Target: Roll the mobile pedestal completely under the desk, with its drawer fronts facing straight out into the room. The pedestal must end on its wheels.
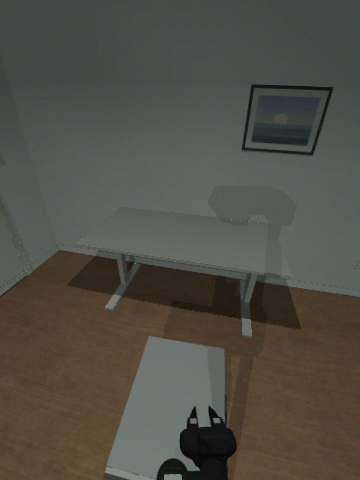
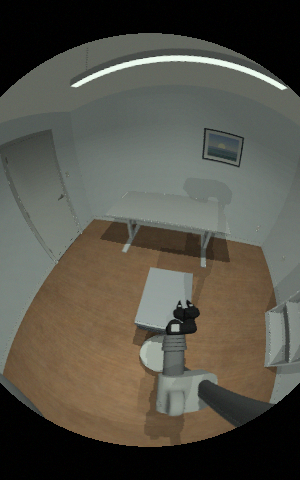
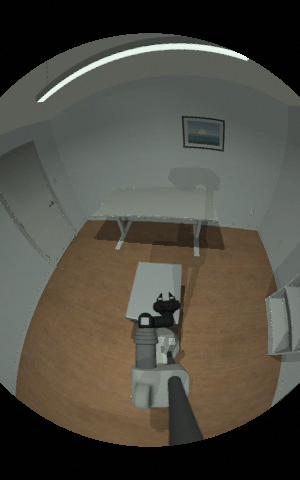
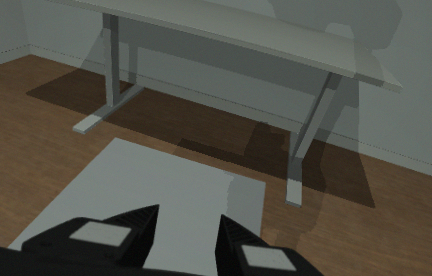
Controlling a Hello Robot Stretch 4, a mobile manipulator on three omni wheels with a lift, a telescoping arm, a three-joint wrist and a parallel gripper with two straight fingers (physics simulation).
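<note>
The pedestal [image 1: 170, 395] [image 2: 162, 295] [image 3: 152, 285] [image 4: 165, 185] stands upright in front of the desk, its pale grey top showing; its wheels are hidden. Its front edge is toward the robot, and its far end is short of the desk. The desk [image 1: 185, 235] [image 2: 167, 207] [image 3: 155, 202] [image 4: 220, 25] stands against the back wall on two T-shaped legs. My gripper [image 1: 201, 409] [image 2: 184, 303] [image 3: 166, 295] [image 4: 187, 228] is open and empty, over the near right part of the pedestal's top. Whether it touches the top I cannot tell.
The desk's left foot [image 1: 114, 299] [image 4: 90, 123] and right foot [image 1: 246, 326] [image 4: 294, 191] reach forward along the floor, with the space under the desk between them. A white shelf unit [image 2: 273, 340] [image 3: 275, 327] stands at the right wall. A door [image 2: 40, 190] [image 3: 30, 195] is at the left.
</note>
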